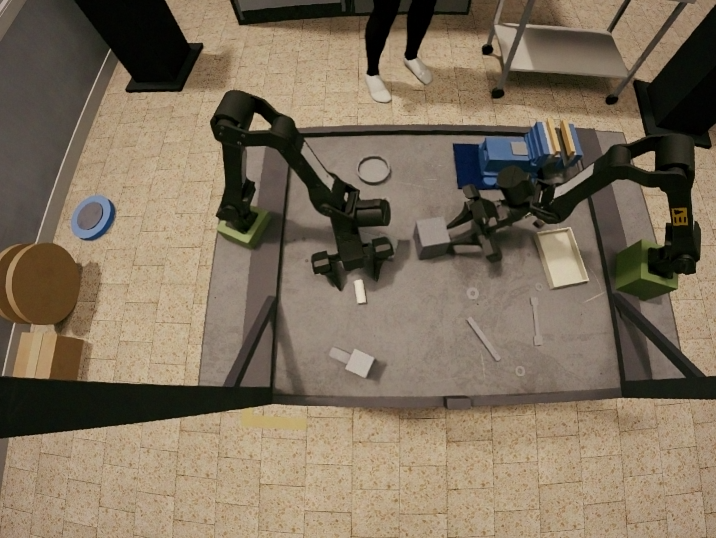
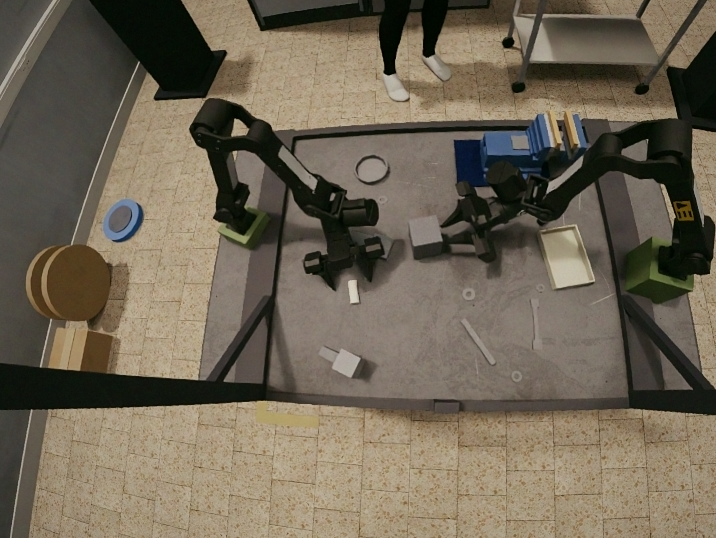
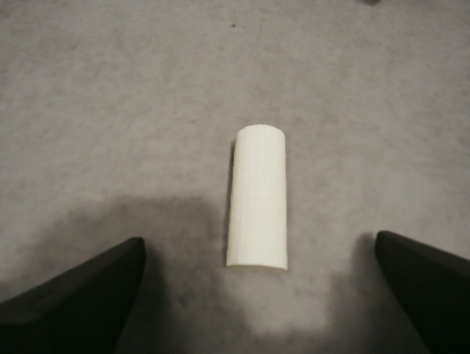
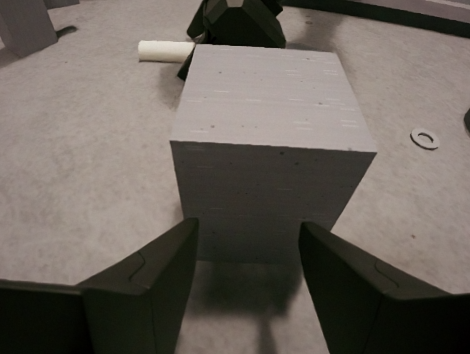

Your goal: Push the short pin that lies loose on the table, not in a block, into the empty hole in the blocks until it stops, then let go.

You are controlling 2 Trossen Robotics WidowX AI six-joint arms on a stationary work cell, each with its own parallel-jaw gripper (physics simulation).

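Frame: origin at the left arm's base, x ahead, y left, z up, level; centimetres.
Seen in the pictures: left gripper, fingertip midpoint: [image 1: 358, 285] [image 2: 352, 285] [image 3: 259, 244] [image 4: 185, 54]; right gripper, fingertip midpoint: [image 1: 448, 236] [image 2: 443, 235] [image 4: 249, 230]; left arm's base at its link origin: [image 1: 241, 220] [image 2: 241, 221]; right arm's base at its link origin: [image 1: 660, 263] [image 2: 672, 263].
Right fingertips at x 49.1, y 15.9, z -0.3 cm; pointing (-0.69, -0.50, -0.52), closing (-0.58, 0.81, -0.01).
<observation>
Offsets run from my right fingertips to a thing's top centre. "*": to the spot under its first point.
The loose pin @(dx -14.6, dy -19.9, dz -3.8 cm) [image 1: 360, 291] [image 2: 353, 292] [image 3: 259, 200] [image 4: 165, 51], a short cream cylinder, lies on its side on the table. My left gripper [image 1: 357, 283] [image 2: 351, 284] [image 3: 259, 244] is wide open, pointing down over the pin's near end, with a finger on either side and apart from it. A grey block @(dx -3.8, dy -2.0, dz +3.6 cm) [image 1: 432, 236] [image 2: 426, 236] [image 4: 270, 100] stands right of the left gripper; its hole does not show. My right gripper [image 1: 450, 237] [image 2: 443, 236] [image 4: 249, 230] is partly open and empty, its fingertips close to the block's right face; contact cannot be told.
A grey stepped piece @(dx -7.2, dy -35.6, dz +2.6 cm) [image 1: 360, 363] [image 2: 347, 363] lies at the front left. A flat grey piece [image 2: 380, 242] is partly hidden behind the left gripper. A cream tray @(dx +29.0, dy +8.2, dz -3.0 cm) [image 1: 561, 260] and a blue machine-like object @(* dx +5.7, dy +26.5, dz +3.1 cm) [image 1: 503, 153] are at the right. A grey bar @(dx +16.6, dy -19.0, dz -4.2 cm) [image 1: 483, 339] lies front right.
</observation>
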